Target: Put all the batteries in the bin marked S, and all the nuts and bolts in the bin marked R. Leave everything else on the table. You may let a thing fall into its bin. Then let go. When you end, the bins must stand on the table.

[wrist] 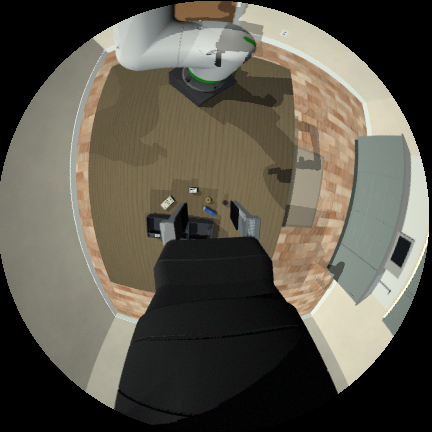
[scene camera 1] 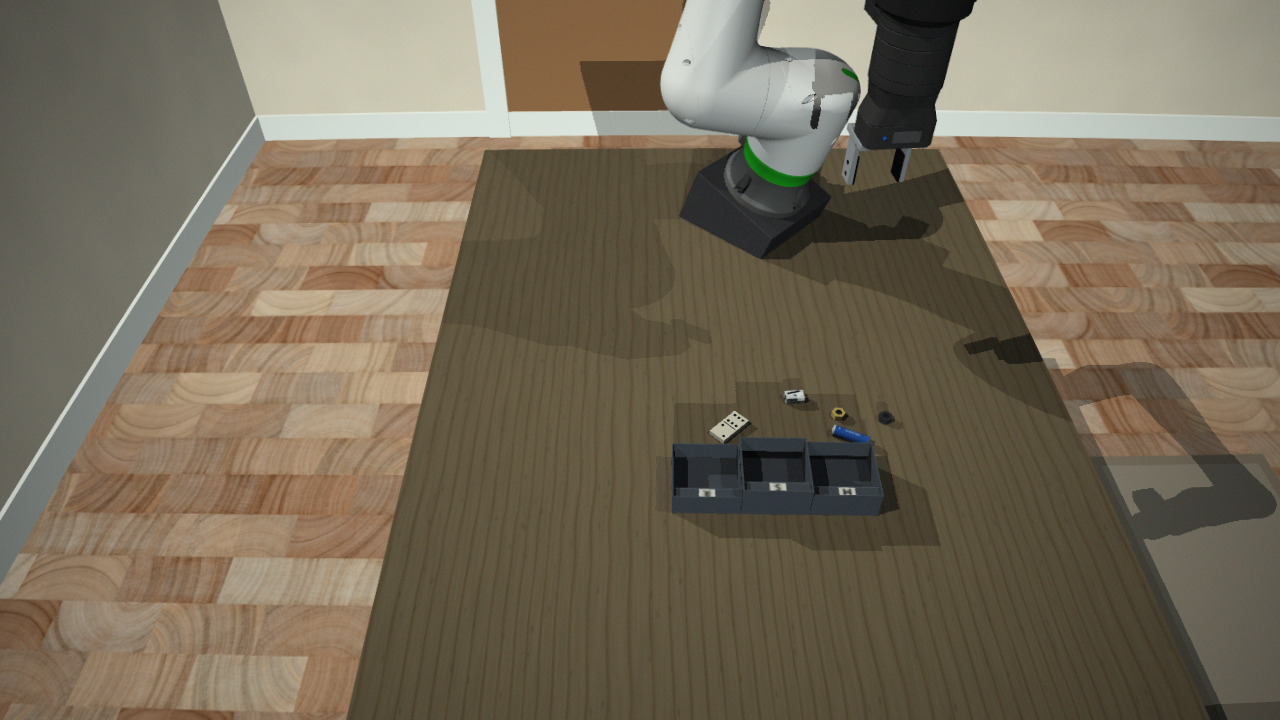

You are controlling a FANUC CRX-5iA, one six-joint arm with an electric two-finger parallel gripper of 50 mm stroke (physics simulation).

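Frame: origin at the arm's base, x ahead, y left, z up, level; metres.
Where they show: gripper, fingertip midpoint: (wrist: pixel 208 210) (scene camera 1: pixel 872 178); arm's base at its link origin: (wrist: pixel 204 74) (scene camera 1: pixel 765 184).
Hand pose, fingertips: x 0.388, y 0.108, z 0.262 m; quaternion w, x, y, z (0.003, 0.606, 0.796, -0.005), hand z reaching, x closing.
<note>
Things, the pixels of their top centre, and the offset from my fingertips. "spot": a spot on its surface instead.
- blue battery at its top centre: (scene camera 1: pixel 851 432) (wrist: pixel 209 211) 0.091 m ahead, 0.027 m left, 0.326 m down
- brass nut at its top centre: (scene camera 1: pixel 838 412) (wrist: pixel 207 199) 0.051 m ahead, 0.013 m left, 0.332 m down
- small dark nut at its top centre: (scene camera 1: pixel 885 415) (wrist: pixel 224 202) 0.049 m ahead, 0.076 m left, 0.332 m down
- bin marked S at its top centre: (scene camera 1: pixel 776 463) (wrist: pixel 176 232) 0.183 m ahead, 0.072 m right, 0.294 m down
- left bin at a spot on its surface: (scene camera 1: pixel 720 505) spot: 0.233 m ahead, 0.134 m right, 0.324 m down
- domino at its top centre: (scene camera 1: pixel 729 425) (wrist: pixel 166 202) 0.095 m ahead, 0.132 m right, 0.333 m down
- dark object at its top centre: (scene camera 1: pixel 794 394) (wrist: pixel 192 189) 0.029 m ahead, 0.047 m right, 0.329 m down
- right bin at a spot on its surface: (scene camera 1: pixel 863 505) spot: 0.213 m ahead, 0.037 m left, 0.320 m down
A blue battery (scene camera 1: pixel 850 435) (wrist: pixel 210 211) lies on the table just behind the right bin. A brass nut (scene camera 1: pixel 838 413) (wrist: pixel 208 200) lies behind the battery, and a small dark nut (scene camera 1: pixel 885 417) (wrist: pixel 225 203) lies to its right. The bin marked S (scene camera 1: pixel 760 501) is the middle of three dark joined bins. The left bin (scene camera 1: pixel 720 505) (wrist: pixel 148 227) has a label that looks like R. My gripper (scene camera 1: pixel 875 181) (wrist: pixel 208 210) is open and empty, high above the table beside the arm's base. Its left finger hides part of the bins in the wrist view.
A domino (scene camera 1: pixel 729 426) (wrist: pixel 168 202) lies behind the left bin. A small white and dark object (scene camera 1: pixel 794 395) (wrist: pixel 193 190) lies behind the middle bin. The right bin (scene camera 1: pixel 863 505) bears a label like M. The robot's base (scene camera 1: pixel 756 219) (wrist: pixel 200 92) stands at the back of the table.
</note>
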